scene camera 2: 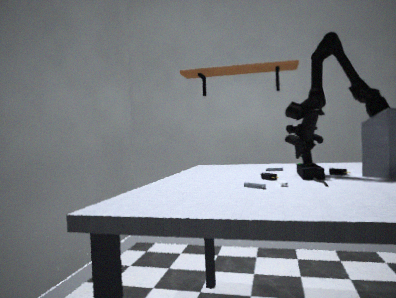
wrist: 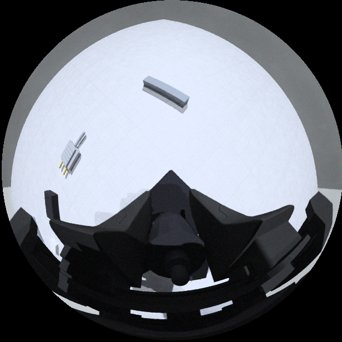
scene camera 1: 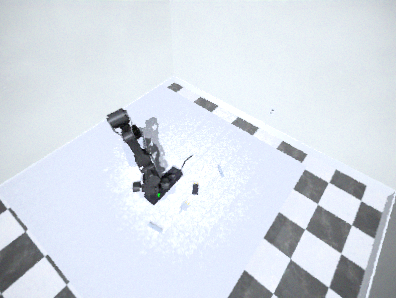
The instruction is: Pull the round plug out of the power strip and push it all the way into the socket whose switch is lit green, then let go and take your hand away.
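Places are measured from the arm's base along level axes (x ahead, y left, z up), in centimetres.
Pixels of known places: gripper, between the fingertips: [scene camera 2: 299,158] [scene camera 1: 153,197]; arm's base, origin of its link: [scene camera 2: 382,115].
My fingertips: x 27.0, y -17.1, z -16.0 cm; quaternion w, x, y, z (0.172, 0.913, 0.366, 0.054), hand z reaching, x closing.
Ahead of a thing's pixels: the offset from my fingertips to its top centre. "pt": to the spot under its first point.
The black power strip @(pt dx +0.2, dy +20.1, dz -2.5 cm) [scene camera 1: 176,173] [scene camera 2: 311,173] [wrist: 171,182] lies on the table, its near end under my gripper. The green-lit switch @(pt dx +1.3, dy +3.4, dz -2.3 cm) [scene camera 1: 159,195] [scene camera 2: 300,164] is at that end; it does not show in the wrist view. My gripper [scene camera 1: 153,190] [scene camera 2: 306,156] [wrist: 169,194] points down over the strip and is shut on the round plug [wrist: 176,235], a dark cylinder with its stub towards the camera. The plug's lower end is down at the strip's top. Its prongs and the socket under it are hidden, so how deep it sits cannot be told.
A black plug @(dx +14.0, dy +20.0, dz -4.3 cm) [scene camera 1: 195,189] [scene camera 2: 269,176] [wrist: 51,204] and a pale plug [scene camera 1: 185,205] [scene camera 2: 284,185] [wrist: 70,151] lie beside the strip. Grey bars @(dx +10.0, dy -10.8, dz -5.1 cm) [scene camera 1: 155,226] @(dx +20.4, dy +38.6, dz -5.1 cm) [scene camera 1: 220,170] [scene camera 2: 255,185] [wrist: 166,91] lie farther off. Another black piece @(dx -14.2, dy +8.7, dz -4.3 cm) [scene camera 2: 338,171] lies right of the strip. A cord @(pt dx -2.0, dy +33.1, dz -5.8 cm) [scene camera 1: 187,160] trails from the strip.
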